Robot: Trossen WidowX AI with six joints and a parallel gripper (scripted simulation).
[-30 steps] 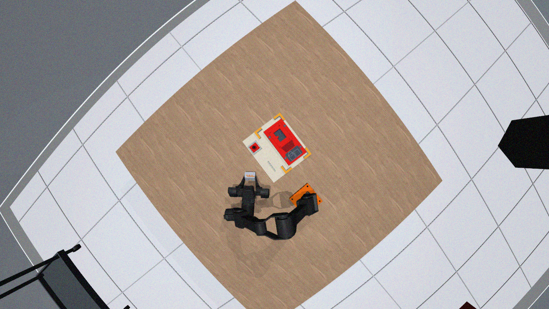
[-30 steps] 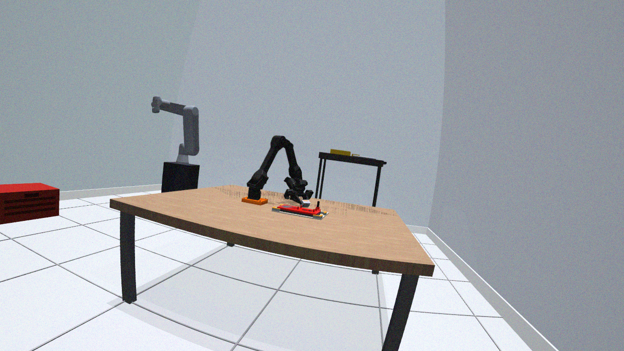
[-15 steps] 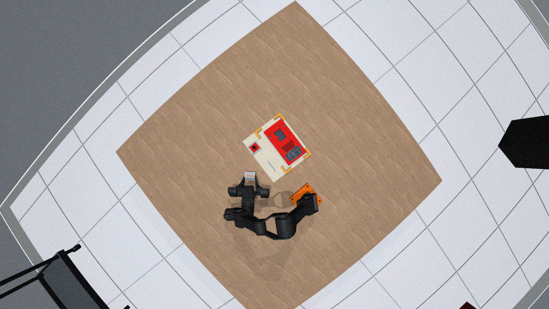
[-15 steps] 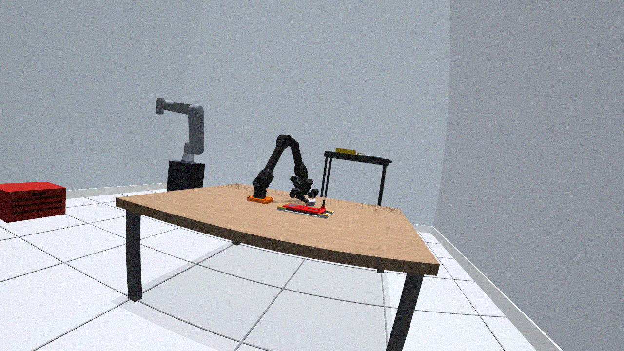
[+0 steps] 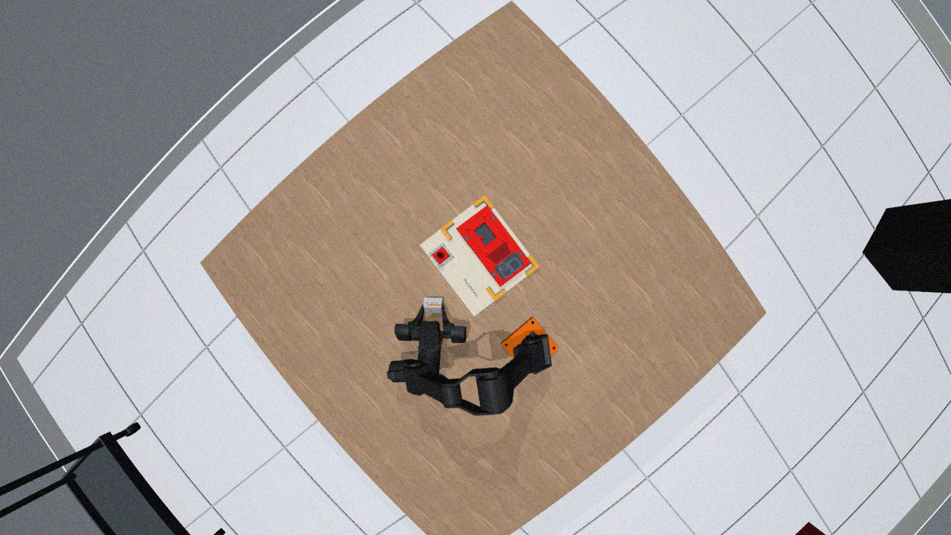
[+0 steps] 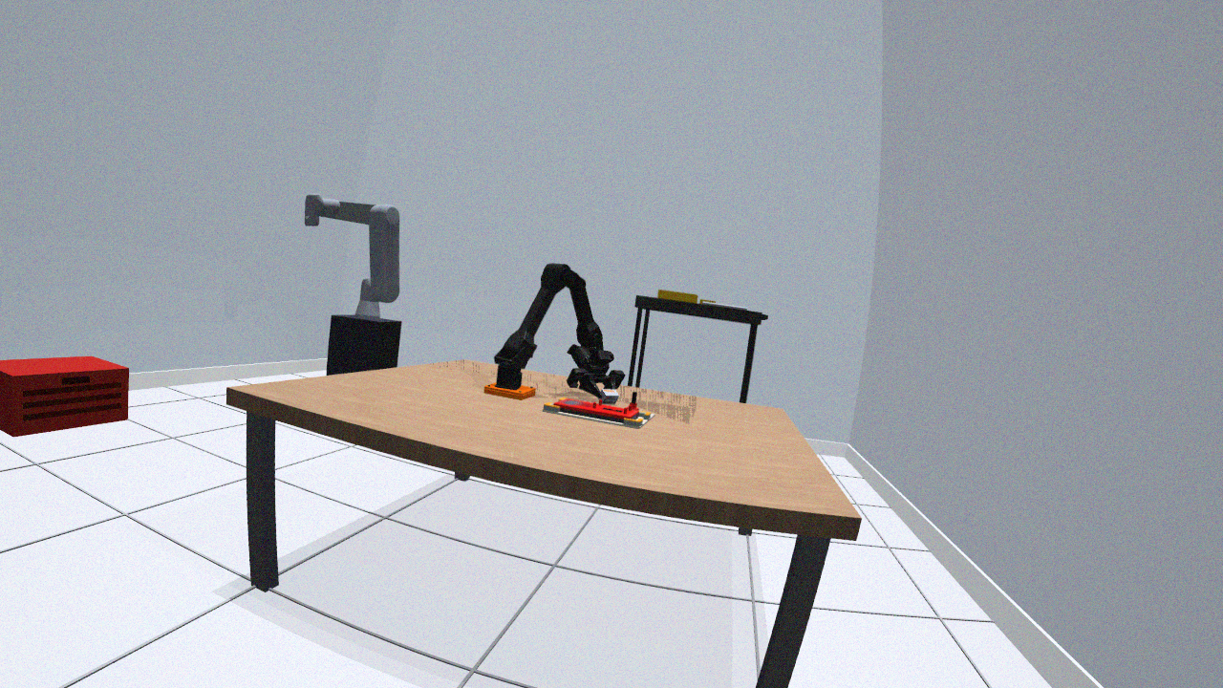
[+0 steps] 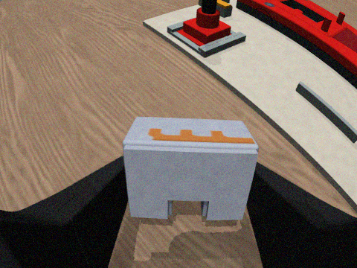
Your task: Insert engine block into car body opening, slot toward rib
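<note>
Now: the engine block right at my gripper tip. From my gripper tip the other things lie so: small stand 70 mm ahead, 120 mm to the right, 10 mm above.
</note>
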